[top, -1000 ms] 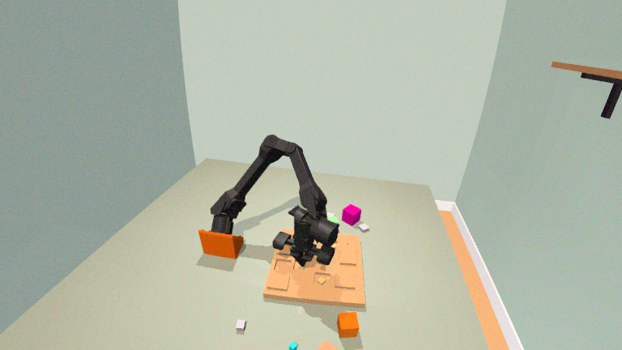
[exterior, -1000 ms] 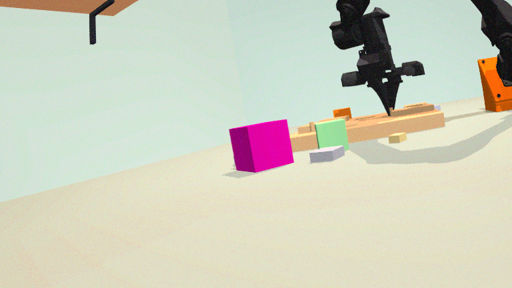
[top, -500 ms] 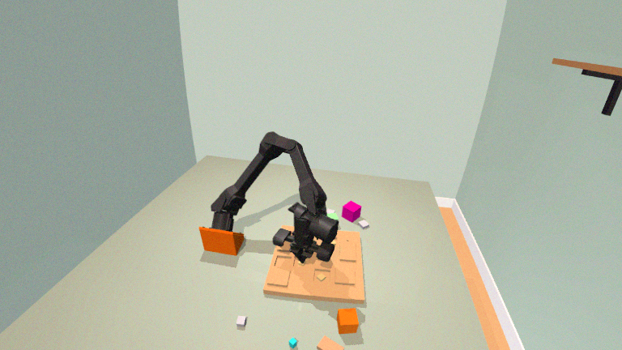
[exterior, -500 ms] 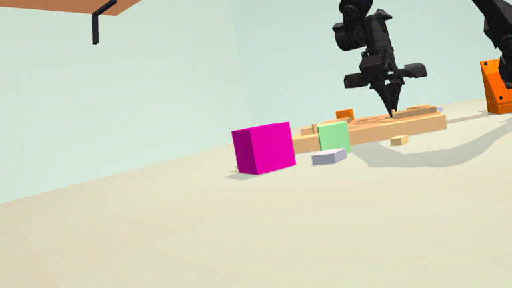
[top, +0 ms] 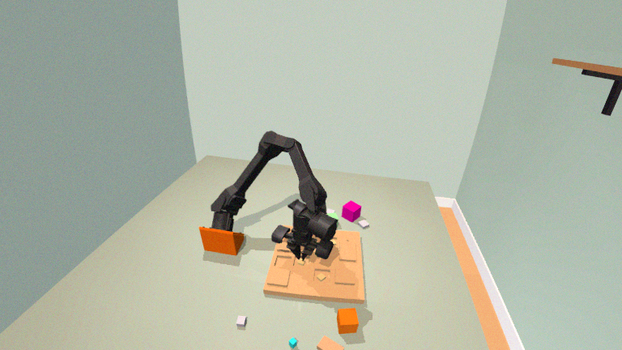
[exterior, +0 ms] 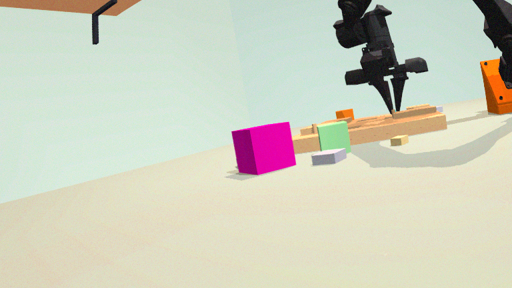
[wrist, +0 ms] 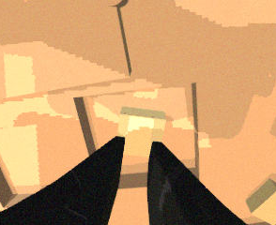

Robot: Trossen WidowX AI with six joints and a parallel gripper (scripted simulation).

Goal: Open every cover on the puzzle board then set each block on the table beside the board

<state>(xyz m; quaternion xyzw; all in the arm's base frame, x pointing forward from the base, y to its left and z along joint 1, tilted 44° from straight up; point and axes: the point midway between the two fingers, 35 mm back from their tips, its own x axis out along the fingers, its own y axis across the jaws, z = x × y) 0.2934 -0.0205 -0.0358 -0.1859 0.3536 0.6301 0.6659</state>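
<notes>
My gripper tip is 5 cm short of the tan puzzle board and 1 cm above it. Round my gripper tip: cyan block 27 cm to the right, 3 cm ahead, 2 cm below; orange cube 19 cm to the right, 16 cm ahead; green block 23 cm to the left, 8 cm ahead, 1 cm below.
</notes>
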